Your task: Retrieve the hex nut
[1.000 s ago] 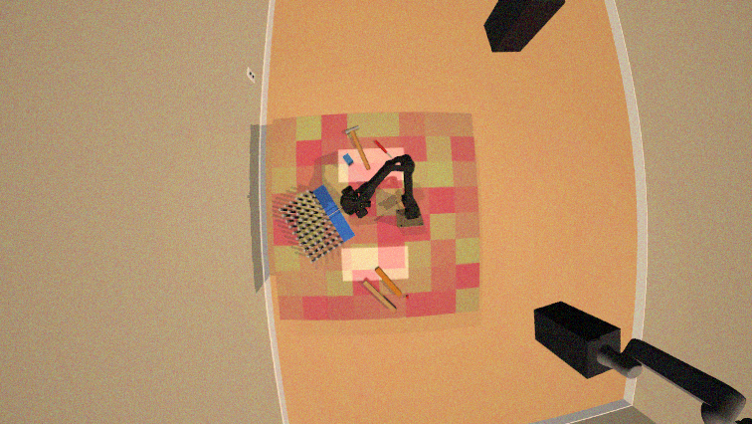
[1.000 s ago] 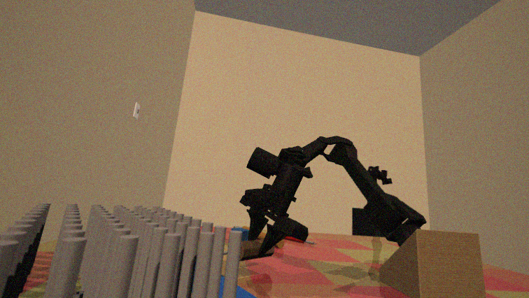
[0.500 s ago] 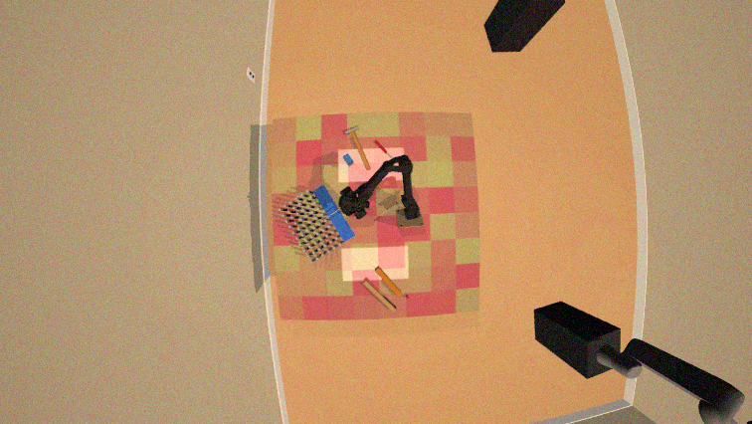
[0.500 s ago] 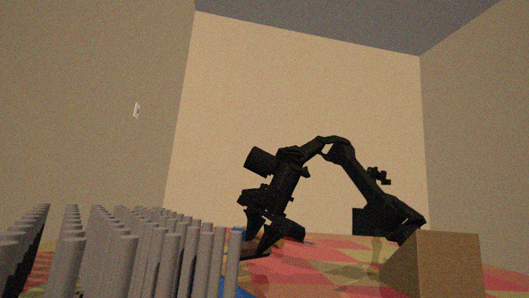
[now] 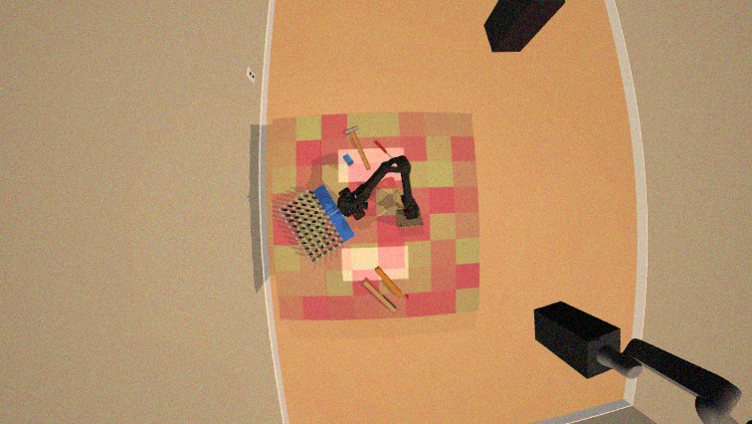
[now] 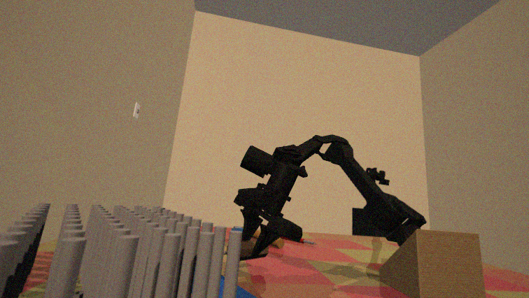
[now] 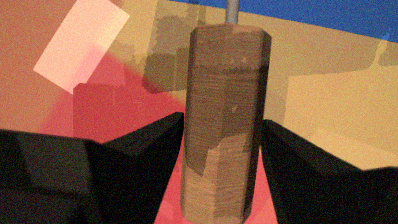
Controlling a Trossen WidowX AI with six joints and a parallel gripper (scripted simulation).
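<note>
My gripper tip is 10 cm short of the blue taped strip, 4 cm to the right of it and 4 cm above it. The rest, counted from my gripper tip: red screwdriver: 28 cm behind, 27 cm to the right, 3 cm below; blue block: 26 cm to the right, 4 cm behind, 2 cm below; hook tool: 10 cm ahead, 4 cm to the left.
</note>
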